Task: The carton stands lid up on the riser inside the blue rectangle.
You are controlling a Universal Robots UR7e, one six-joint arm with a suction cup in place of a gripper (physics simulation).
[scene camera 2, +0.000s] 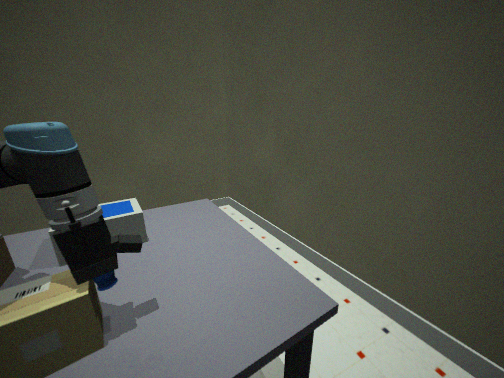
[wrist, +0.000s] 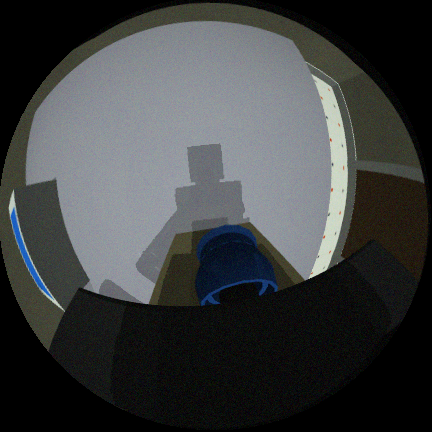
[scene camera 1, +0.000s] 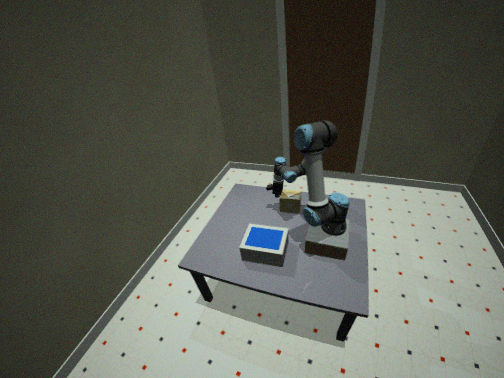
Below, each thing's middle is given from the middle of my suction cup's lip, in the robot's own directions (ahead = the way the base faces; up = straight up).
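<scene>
Riser (scene camera 1: 262,244): 430 mm to the left of my suction cup, 10 mm behind it, 50 mm below it. Tan carton (scene camera 2: 56,321): my suction cup is 100 mm past it and 50 mm above it.
</scene>
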